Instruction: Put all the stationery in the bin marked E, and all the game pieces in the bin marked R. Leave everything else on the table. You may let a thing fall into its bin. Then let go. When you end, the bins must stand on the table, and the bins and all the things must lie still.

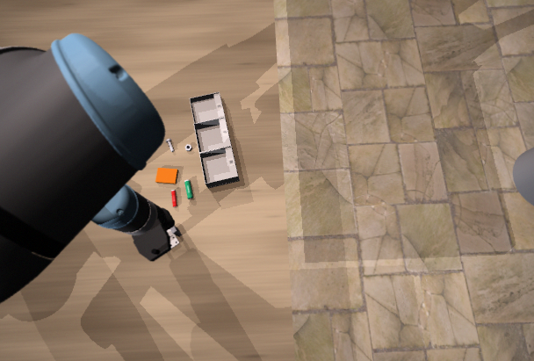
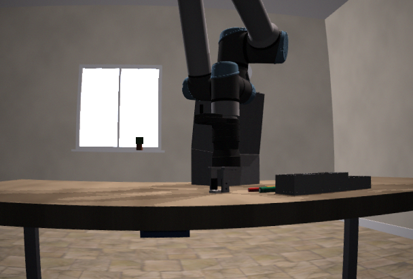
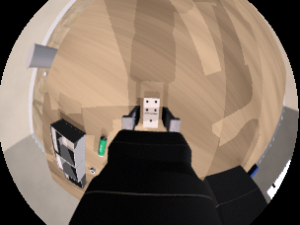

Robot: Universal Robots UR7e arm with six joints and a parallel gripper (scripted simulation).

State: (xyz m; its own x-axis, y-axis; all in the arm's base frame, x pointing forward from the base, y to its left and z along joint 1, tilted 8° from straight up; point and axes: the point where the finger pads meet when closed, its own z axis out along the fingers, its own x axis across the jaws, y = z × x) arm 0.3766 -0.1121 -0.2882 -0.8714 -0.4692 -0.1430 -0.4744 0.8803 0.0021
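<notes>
My hand is 10 mm past the orange eraser, 160 mm to the right of it and 10 mm above it. The rest, counted from my hand: green marker: 50 mm ahead, 120 mm to the left, 10 mm below; white domino: 10 mm below; red marker: 10 mm ahead, 100 mm to the left, 10 mm below.
</notes>
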